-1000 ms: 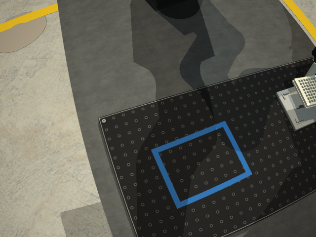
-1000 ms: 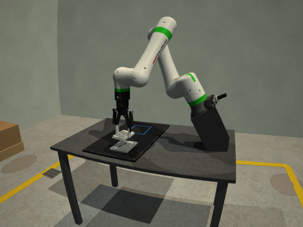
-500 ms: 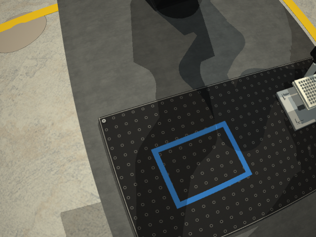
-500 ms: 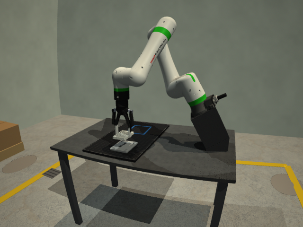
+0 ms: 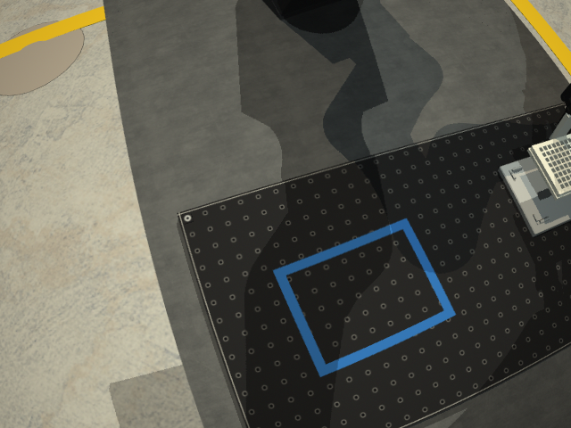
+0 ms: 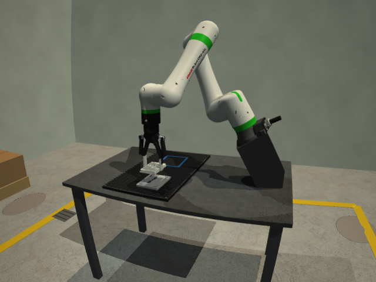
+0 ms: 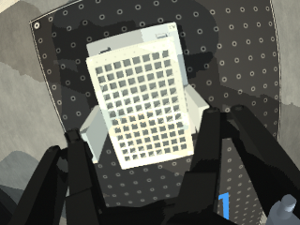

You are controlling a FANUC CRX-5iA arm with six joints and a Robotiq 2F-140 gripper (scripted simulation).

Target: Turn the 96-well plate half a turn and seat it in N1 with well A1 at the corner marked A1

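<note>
Right now the grey plate nest N1 is 10 cm below my hand. From my hand the other things lie so: dark table 19 cm to the right, 11 cm below, 9 cm ahead; white 96-well plate 2 cm below.
</note>
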